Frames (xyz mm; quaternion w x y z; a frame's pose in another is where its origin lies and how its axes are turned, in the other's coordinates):
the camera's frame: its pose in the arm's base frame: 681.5 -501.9 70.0 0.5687 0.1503 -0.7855 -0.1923
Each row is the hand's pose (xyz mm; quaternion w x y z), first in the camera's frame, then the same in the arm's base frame.
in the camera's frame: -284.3 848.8 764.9 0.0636 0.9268 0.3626 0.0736
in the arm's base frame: 26.7 475.4 20.4 0.1959 0.5486 -0.0330 0.8122
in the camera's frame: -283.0 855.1 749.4 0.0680 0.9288 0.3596 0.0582
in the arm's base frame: 40.9 478.3 28.8 0.1927 0.5619 -0.0363 0.8036
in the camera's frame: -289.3 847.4 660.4 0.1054 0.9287 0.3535 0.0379
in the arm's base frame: 127.7 462.7 44.7 0.2053 0.5822 -0.0660 0.7839
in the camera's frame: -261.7 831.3 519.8 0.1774 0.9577 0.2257 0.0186
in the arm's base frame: 253.2 417.6 99.4 0.1378 0.6001 -0.1980 0.7627
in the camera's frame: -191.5 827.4 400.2 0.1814 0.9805 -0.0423 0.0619
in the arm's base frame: 345.4 366.5 189.6 0.0655 -0.5281 0.3644 -0.7642
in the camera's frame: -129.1 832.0 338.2 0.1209 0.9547 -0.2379 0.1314
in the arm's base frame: 385.1 334.1 261.3 0.2363 -0.4122 0.4336 -0.7657
